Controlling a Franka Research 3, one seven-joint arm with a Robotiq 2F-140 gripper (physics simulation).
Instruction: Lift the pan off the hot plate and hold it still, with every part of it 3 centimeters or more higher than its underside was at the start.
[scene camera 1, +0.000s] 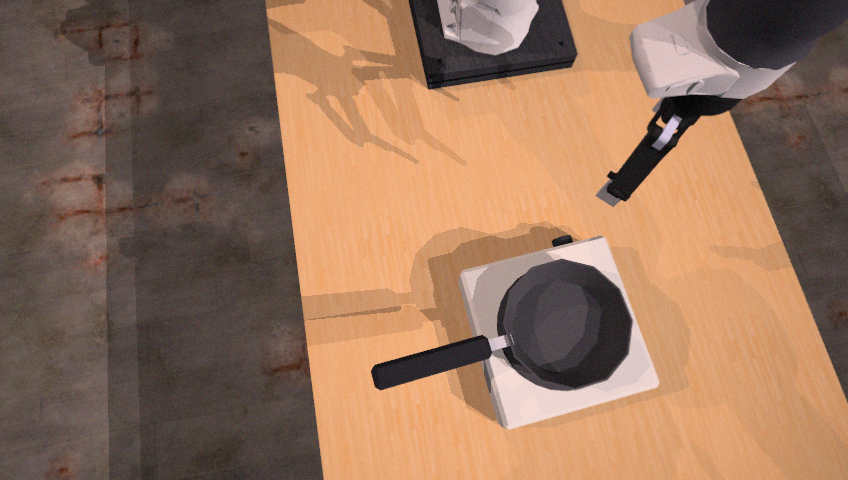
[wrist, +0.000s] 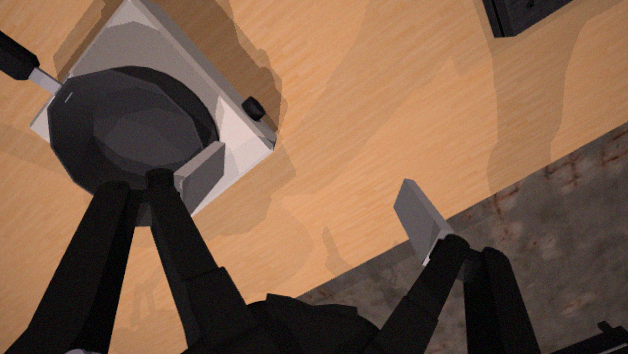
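The dark round pan (scene camera 1: 565, 324) (wrist: 135, 120) sits upright on the white hot plate (scene camera 1: 523, 410) (wrist: 245, 145). Its black handle (scene camera 1: 431, 361) (wrist: 15, 56) points left in the scene view, past the hot plate's edge and over the table; in the wrist view part of the handle shows at the upper left. My gripper (wrist: 313, 176) is wide open and empty. In the scene view it hangs above the table, up and to the right of the hot plate, with one fingertip showing. In the wrist view one finger overlaps the pan's near rim, and the other is well to the right.
A black knob (scene camera 1: 561, 240) (wrist: 254, 108) is on the hot plate's side. The robot's black base plate (scene camera 1: 505, 74) (wrist: 520, 17) is bolted on the wooden table (scene camera 1: 368, 237) (wrist: 360, 125) at the top of the scene view. The table's edges drop to a dark floor (scene camera 1: 196, 267) (wrist: 540, 240).
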